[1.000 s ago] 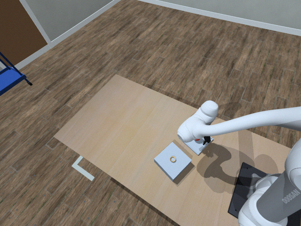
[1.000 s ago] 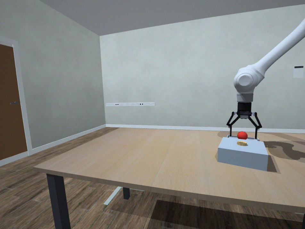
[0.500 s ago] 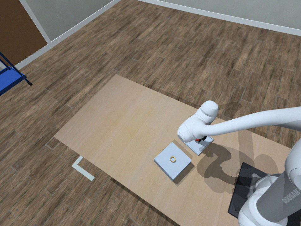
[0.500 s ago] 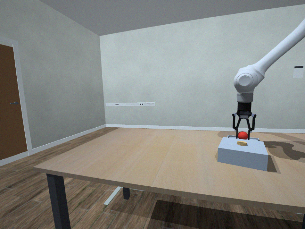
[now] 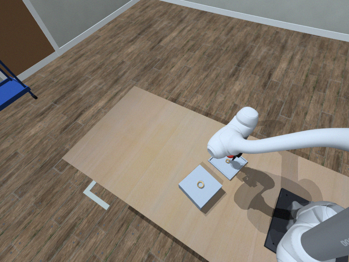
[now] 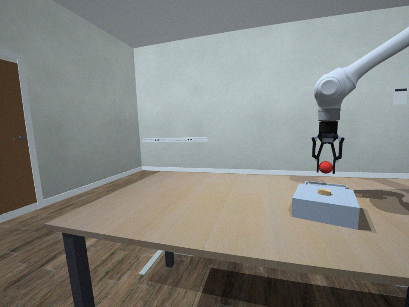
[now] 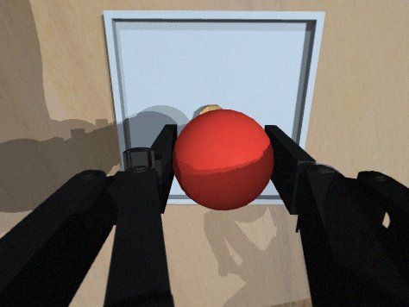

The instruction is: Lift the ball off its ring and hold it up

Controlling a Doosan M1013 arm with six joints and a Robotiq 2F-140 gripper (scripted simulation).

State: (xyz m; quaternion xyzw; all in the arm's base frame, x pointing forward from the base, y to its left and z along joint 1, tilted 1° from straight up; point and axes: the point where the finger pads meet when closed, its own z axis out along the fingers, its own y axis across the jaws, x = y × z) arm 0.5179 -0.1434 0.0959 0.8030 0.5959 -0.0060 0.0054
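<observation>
Now: hand right at the red ball. Round my hand: shallow tray: 11 cm below; then block with ring: 26 cm to the left, 8 cm ahead, 6 cm below.
</observation>
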